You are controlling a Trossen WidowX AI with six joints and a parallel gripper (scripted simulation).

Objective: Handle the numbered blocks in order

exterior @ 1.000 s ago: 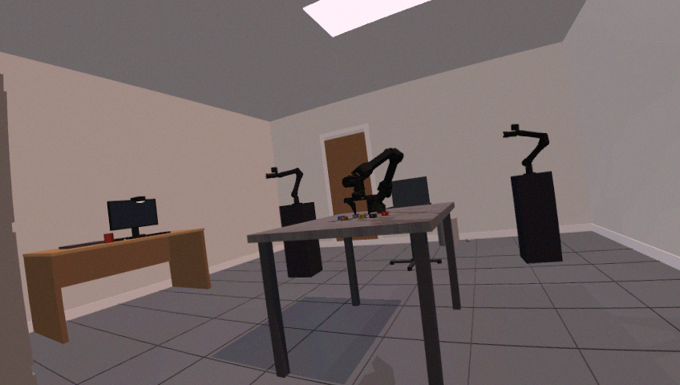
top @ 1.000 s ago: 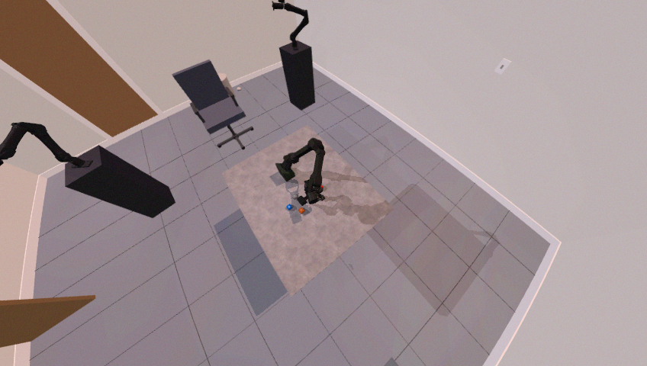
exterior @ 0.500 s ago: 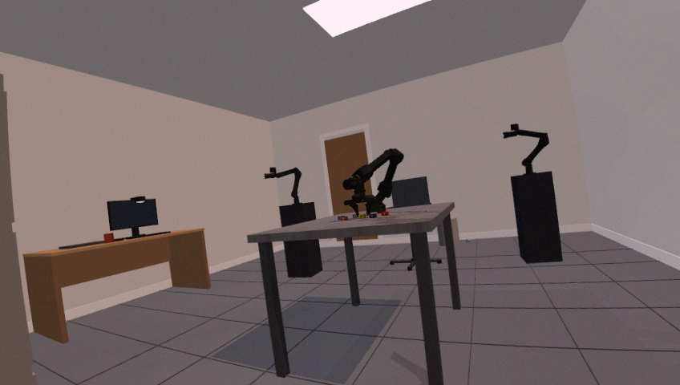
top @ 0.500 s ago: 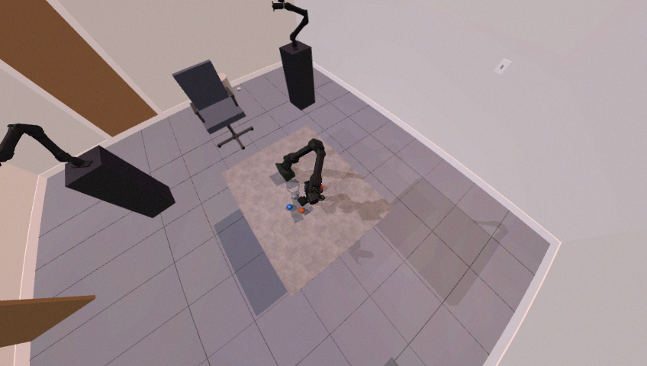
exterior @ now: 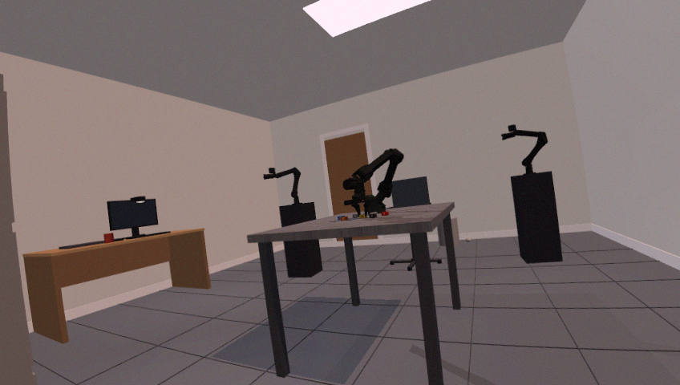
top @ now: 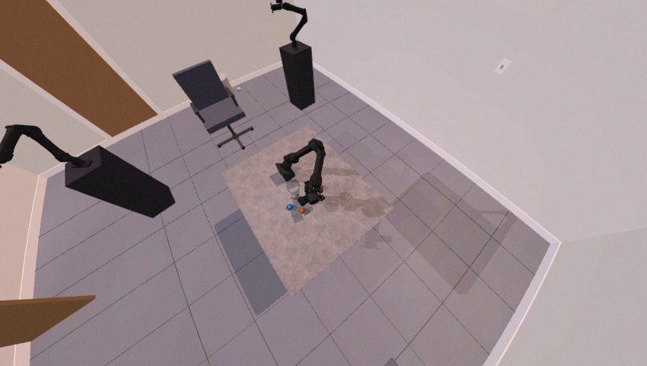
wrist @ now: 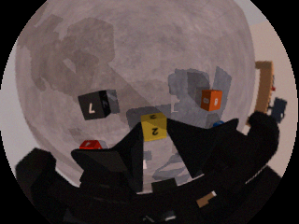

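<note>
Right now my gripper tip is 12 cm to the right of the red block and 3 cm past it. From my gripper tip the other things lie so: yellow block 1 cm behind; orange block 11 cm to the right, 2 cm ahead; dark grey block 7 cm to the left, 4 cm ahead.
</note>
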